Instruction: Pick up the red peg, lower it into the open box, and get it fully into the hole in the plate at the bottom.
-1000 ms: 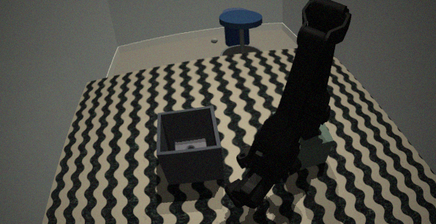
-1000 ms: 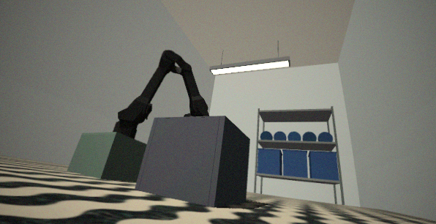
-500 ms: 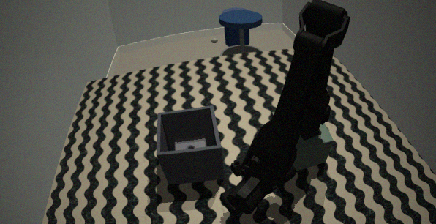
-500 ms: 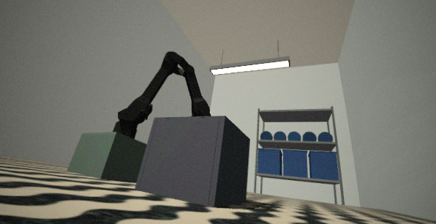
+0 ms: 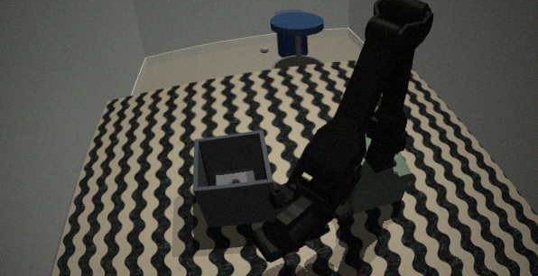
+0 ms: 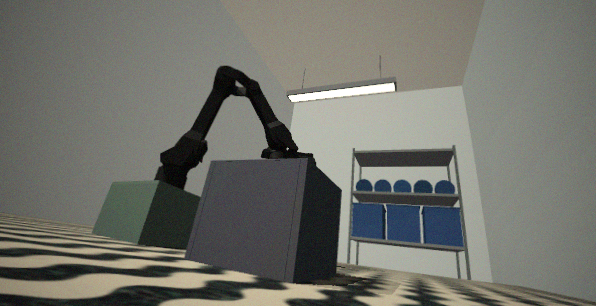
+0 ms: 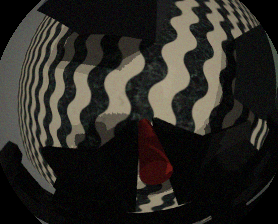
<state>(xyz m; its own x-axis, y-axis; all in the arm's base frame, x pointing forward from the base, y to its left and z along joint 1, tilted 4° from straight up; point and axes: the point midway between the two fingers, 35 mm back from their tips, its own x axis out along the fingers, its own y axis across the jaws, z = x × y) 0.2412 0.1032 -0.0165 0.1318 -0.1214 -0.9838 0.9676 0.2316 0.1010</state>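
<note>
My gripper tip is now 200 mm to the left of the plate, 60 mm short of it and 20 mm above it. Also, from my gripper tip: red peg (20 mm above, 10 mm to the left).
</note>
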